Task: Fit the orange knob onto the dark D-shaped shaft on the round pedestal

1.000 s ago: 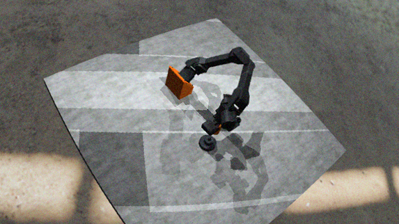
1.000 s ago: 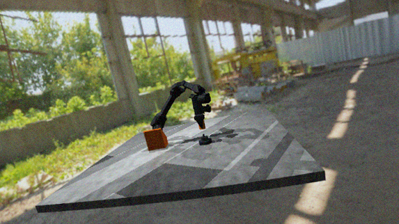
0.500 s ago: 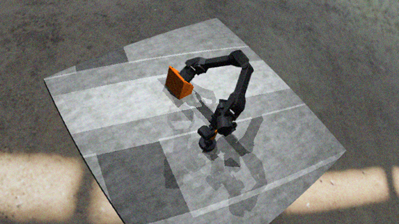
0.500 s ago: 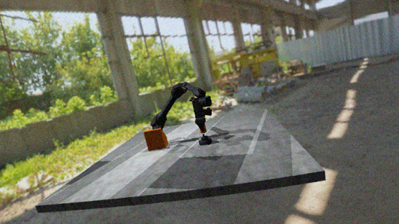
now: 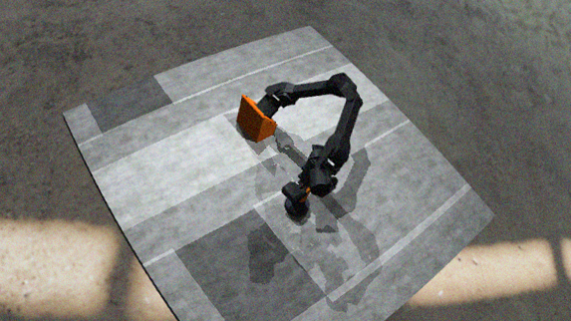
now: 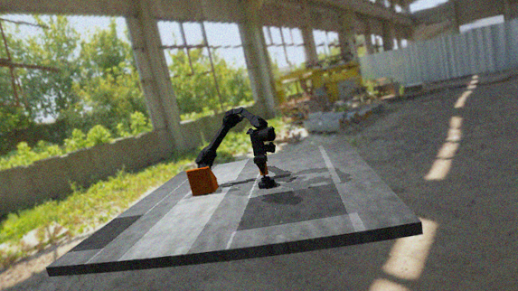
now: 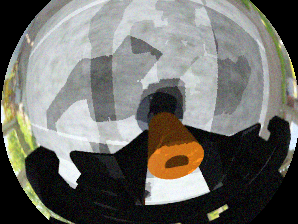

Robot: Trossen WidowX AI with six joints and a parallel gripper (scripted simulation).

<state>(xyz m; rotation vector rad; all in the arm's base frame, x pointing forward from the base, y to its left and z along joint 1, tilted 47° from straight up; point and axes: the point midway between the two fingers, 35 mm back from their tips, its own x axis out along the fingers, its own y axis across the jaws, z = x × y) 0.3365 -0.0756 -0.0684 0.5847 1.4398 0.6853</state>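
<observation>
Right now the orange knob is 20 mm above my gripper tip. From my gripper tip the other things lie so: dark round pedestal (40 mm below).
</observation>
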